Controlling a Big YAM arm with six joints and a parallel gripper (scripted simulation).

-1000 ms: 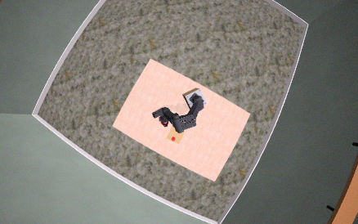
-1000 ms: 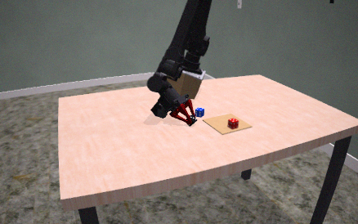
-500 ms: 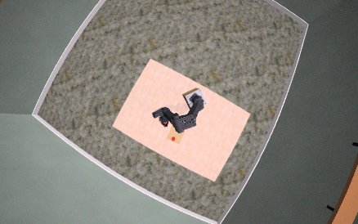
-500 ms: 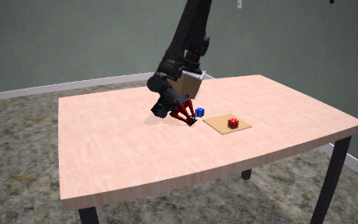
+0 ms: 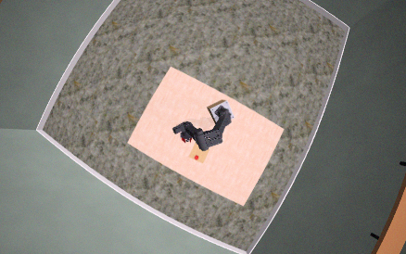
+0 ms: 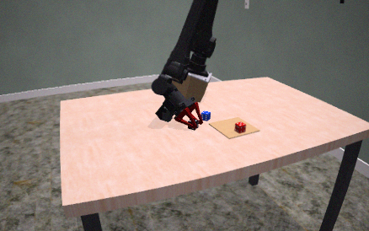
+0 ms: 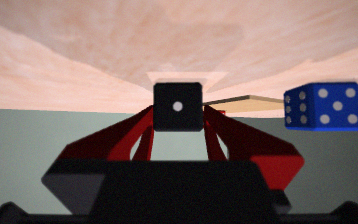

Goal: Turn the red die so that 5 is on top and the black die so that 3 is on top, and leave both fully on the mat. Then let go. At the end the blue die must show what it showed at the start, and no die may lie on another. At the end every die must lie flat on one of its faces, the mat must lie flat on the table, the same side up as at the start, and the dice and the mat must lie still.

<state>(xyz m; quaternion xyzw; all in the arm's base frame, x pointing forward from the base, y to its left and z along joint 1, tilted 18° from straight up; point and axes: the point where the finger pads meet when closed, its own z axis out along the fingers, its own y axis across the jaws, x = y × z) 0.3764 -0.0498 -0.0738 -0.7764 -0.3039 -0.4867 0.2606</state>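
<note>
Now: hand 10 mm past the black die, 10 mm to the left of it and 10 mm above it. From my hand the other things lie so: red die: 50 mm ahead, 140 mm to the left; blue die: 80 mm behind, 50 mm to the left, 10 mm below; tan mat: 10 mm ahead, 140 mm to the left, 20 mm below.
</note>
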